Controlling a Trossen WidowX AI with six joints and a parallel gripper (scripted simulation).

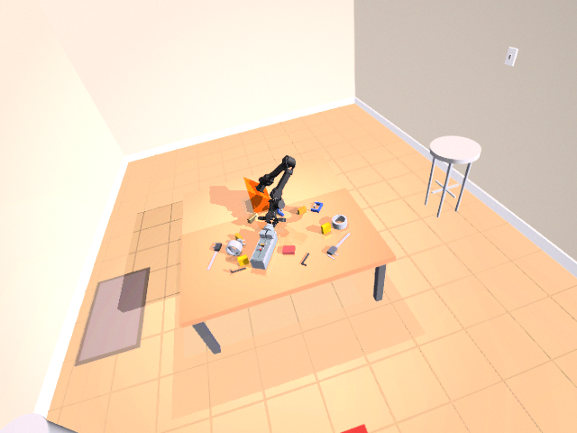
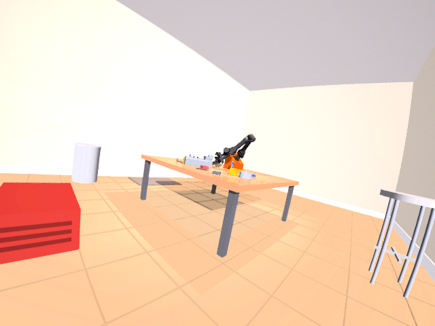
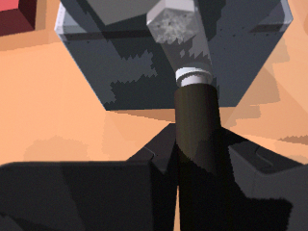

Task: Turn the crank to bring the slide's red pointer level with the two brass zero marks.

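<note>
Right now the dark crank handle is 30 mm above my gripper tip, 20 mm behind it and 10 mm to the left of it. From my gripper tip the other things lie so: red pointer (180 mm ahead, 100 mm to the right, 50 mm above); red block (190 mm ahead, 70 mm to the left, 20 mm below).
</note>
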